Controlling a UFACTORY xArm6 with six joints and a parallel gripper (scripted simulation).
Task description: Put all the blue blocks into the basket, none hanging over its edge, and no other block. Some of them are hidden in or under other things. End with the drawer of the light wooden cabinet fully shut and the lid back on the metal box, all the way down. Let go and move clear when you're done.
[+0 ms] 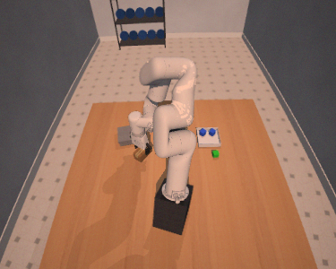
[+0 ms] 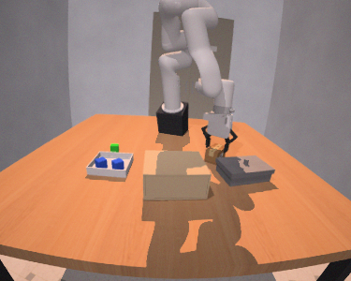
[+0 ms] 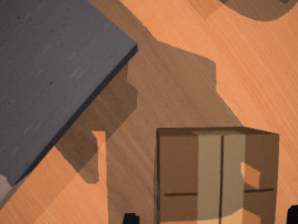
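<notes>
Now: the small brown box 20 mm below my hand. The rest, counted from my hand: grey metal box: 160 mm ahead, 50 mm to the left, 30 mm below; drawer: 230 mm to the right, 160 mm ahead, 20 mm below; red block: 40 mm below, 20 mm to the right, 10 mm ahead.
</notes>
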